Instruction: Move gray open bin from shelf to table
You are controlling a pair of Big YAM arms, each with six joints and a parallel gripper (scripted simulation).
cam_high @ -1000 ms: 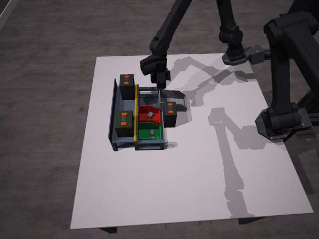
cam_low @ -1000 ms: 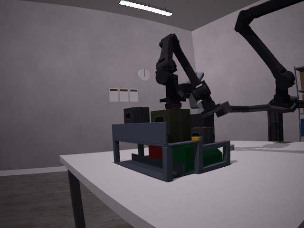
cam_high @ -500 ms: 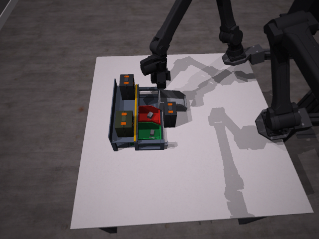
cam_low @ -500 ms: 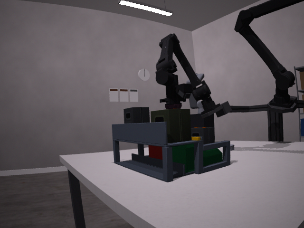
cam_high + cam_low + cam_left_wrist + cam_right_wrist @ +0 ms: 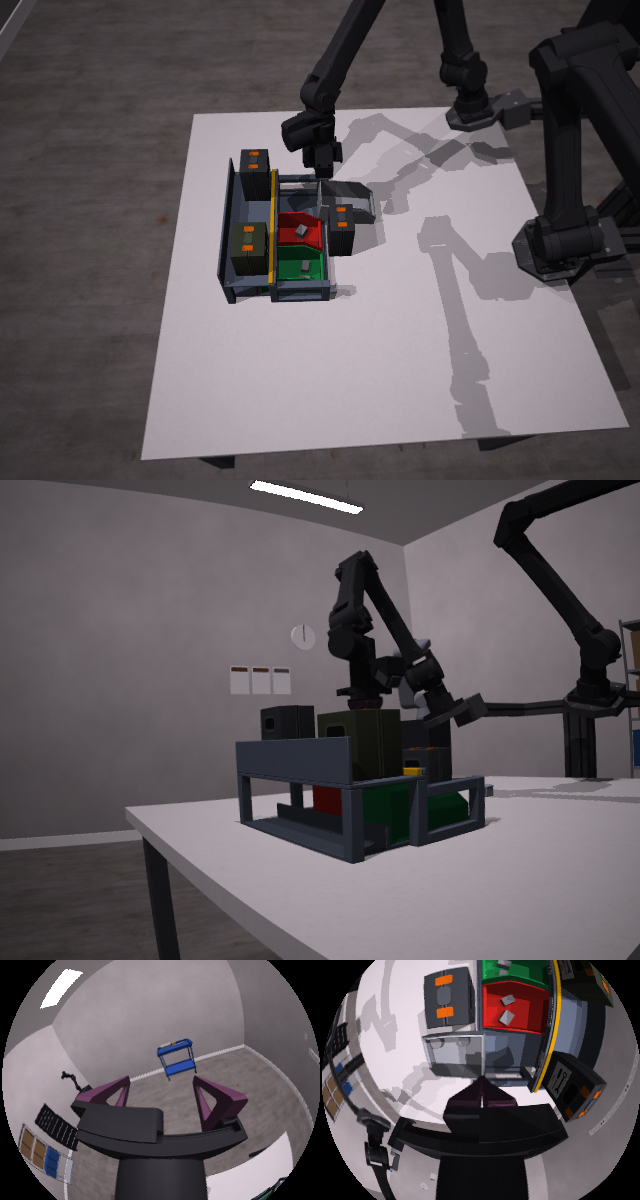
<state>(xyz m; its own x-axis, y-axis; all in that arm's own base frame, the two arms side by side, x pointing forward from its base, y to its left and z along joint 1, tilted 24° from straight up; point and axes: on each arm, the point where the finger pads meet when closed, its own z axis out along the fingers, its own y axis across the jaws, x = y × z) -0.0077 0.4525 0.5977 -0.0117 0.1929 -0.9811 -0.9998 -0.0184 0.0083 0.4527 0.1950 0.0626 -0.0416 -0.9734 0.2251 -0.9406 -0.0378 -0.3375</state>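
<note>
Right now my right hand is 120 mm above the gray bin, 80 mm past it and 10 mm to the right of it. From my right hand the other things lie so: green bin 210 mm to the left, 130 mm below, 110 mm ahead; red bin 130 mm below, 100 mm to the left, 100 mm ahead; shelf 130 mm ahead, 100 mm below, 90 mm to the left.
</note>
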